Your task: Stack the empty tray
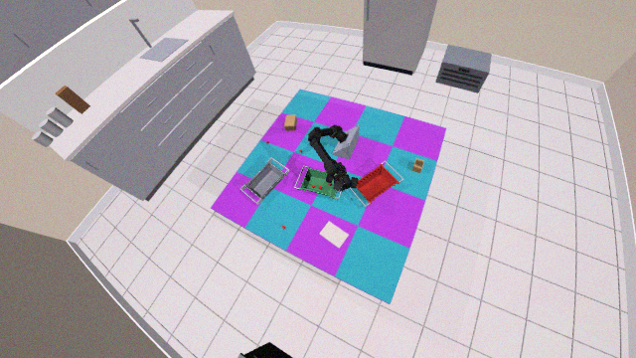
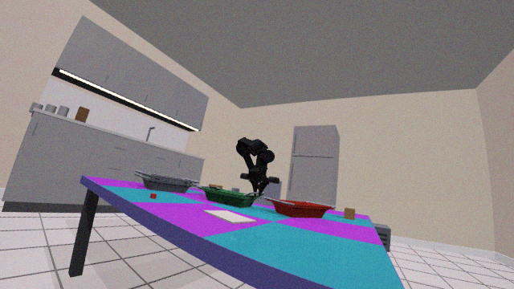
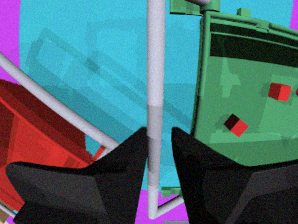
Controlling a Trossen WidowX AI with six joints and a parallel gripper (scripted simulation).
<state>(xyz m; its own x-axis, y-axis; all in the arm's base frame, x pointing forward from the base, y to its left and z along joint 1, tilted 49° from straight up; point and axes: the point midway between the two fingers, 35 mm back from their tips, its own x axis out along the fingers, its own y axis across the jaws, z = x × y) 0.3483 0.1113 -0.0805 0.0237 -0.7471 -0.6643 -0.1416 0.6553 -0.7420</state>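
Now: the red tray 11 cm behind my gripper tip, 18 cm to the left of it and 2 cm below it. From my gripper tip the other things lie so: white flat plate 29 cm ahead, 7 cm to the left, 6 cm below.
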